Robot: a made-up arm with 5 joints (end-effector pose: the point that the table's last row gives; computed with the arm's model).
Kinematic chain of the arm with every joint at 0, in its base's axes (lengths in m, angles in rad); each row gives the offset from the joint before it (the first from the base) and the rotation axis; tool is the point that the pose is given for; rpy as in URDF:
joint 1: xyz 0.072 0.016 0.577 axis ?
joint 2: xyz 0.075 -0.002 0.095 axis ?
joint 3: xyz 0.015 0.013 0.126 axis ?
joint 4: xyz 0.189 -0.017 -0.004 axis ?
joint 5: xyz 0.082 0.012 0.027 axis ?
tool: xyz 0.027 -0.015 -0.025 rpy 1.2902 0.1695 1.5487
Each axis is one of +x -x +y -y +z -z.
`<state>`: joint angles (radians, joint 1 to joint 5).
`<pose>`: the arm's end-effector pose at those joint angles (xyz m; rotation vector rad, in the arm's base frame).
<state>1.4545 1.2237 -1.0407 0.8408 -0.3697</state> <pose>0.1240 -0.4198 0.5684 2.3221 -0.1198 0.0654</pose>
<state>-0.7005 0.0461 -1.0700 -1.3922 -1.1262</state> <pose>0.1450 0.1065 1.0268 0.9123 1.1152 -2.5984</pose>
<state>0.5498 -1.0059 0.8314 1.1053 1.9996</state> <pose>0.2963 -0.1337 0.7240 -0.1687 2.5906 -0.1035</pose>
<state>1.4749 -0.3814 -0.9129 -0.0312 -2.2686</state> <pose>0.1156 -0.0736 1.0887 0.0310 -0.5637 2.1175</pose>
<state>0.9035 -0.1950 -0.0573 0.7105 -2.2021</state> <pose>0.3224 -0.2452 0.8202 1.7969 -1.6821 1.1991</pose>
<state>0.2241 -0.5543 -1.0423 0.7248 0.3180</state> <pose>0.1509 -0.0185 1.0646 0.1922 0.4303 0.8790</pose>
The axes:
joint 1: -z
joint 2: +y
joint 3: +y
joint 4: +y
joint 5: -x

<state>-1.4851 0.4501 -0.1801 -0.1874 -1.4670</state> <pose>0.0799 0.4507 0.7251 -1.3813 -1.2921 -1.6508</pose>
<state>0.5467 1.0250 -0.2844 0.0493 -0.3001</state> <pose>0.4158 -0.1943 0.5158 1.9502 0.9080 0.6256</pose>
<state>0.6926 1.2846 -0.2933 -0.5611 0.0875</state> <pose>0.3733 -0.2485 0.4905 1.4603 0.9710 0.5015</pose>
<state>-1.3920 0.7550 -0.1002 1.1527 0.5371</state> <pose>0.1460 0.3146 0.5262 0.7562 -2.8916 -0.0884</pose>
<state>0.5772 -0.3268 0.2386 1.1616 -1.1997</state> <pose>0.3304 -0.1238 0.7149 2.5530 -0.1252 0.5235</pose>
